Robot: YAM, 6 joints.
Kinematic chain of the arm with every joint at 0, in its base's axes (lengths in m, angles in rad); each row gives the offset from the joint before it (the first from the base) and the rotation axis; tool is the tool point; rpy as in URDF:
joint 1: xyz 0 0 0.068 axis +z
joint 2: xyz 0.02 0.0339 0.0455 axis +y
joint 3: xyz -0.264 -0.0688 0 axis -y
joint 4: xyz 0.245 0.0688 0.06 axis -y
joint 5: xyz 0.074 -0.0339 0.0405 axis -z
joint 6: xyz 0.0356 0 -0.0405 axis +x
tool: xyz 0 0 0 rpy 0 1.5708 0
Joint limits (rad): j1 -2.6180..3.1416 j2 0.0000..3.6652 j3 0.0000..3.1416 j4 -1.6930..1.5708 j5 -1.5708..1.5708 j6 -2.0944..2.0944
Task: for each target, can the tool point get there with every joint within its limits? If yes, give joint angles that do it. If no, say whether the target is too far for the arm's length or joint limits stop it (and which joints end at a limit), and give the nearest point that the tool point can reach.
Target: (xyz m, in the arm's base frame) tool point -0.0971 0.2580 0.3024
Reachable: yes | joints 1.8229 1.3866 0.6546 1.2764 -0.9877 0.4104
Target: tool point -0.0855 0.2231 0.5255
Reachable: yes | joints 1.8624 1.2389 1.6556 -0.3367 -0.5234 -1.4117
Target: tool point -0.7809 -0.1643 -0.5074
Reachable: no: too far | nearest point -0.5131 -0.0136 -0.2614 | short by 0.394 m
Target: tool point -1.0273 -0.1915 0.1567
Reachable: no: too far | nearest point -0.6420 -0.0148 0.1402 | short by 0.424 m
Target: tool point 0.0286 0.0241 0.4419
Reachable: yes | joints -0.4575 0.3716 0.9476 0.0443 -1.2911 0.7861
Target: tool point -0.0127 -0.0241 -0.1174
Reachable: yes | joints 0.8347 3.3030 0.5220 0.0737 0.1913 -0.5790
